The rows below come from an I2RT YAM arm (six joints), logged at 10 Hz.
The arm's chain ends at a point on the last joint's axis. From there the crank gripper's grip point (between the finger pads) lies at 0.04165 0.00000 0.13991 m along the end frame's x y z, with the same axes.
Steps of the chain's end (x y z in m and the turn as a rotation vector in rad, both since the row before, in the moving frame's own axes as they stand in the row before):
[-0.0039 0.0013 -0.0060 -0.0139 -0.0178 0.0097]
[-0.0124 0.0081 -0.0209 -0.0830 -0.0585 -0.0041]
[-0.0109 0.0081 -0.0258 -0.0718 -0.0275 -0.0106]
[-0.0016 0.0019 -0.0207 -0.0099 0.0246 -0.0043]
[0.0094 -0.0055 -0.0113 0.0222 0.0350 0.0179]
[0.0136 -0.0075 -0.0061 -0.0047 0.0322 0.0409]
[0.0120 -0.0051 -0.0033 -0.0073 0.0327 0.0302]
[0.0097 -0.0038 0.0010 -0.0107 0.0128 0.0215]
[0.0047 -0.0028 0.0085 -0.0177 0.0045 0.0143]
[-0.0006 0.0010 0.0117 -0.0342 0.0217 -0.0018]
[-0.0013 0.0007 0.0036 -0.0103 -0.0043 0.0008]
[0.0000 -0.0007 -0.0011 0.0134 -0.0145 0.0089]
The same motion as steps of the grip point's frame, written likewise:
[-0.0064 0.0036 -0.0053 -0.0139 -0.0178 0.0097]
[-0.0206 0.0196 -0.0192 -0.0830 -0.0585 -0.0041]
[-0.0147 0.0178 -0.0251 -0.0718 -0.0275 -0.0106]
[0.0018 0.0031 -0.0218 -0.0099 0.0246 -0.0043]
[0.0143 -0.0078 -0.0129 0.0222 0.0350 0.0179]
[0.0180 -0.0051 -0.0075 -0.0047 0.0322 0.0409]
[0.0165 -0.0028 -0.0047 -0.0073 0.0327 0.0302]
[0.0115 -0.0014 0.0004 -0.0107 0.0128 0.0215]
[0.0053 0.0003 0.0083 -0.0177 0.0045 0.0143]
[0.0024 0.0057 0.0107 -0.0342 0.0217 -0.0018]
[-0.0019 0.0022 0.0038 -0.0103 -0.0043 0.0008]
[-0.0020 -0.0022 -0.0005 0.0134 -0.0145 0.0089]

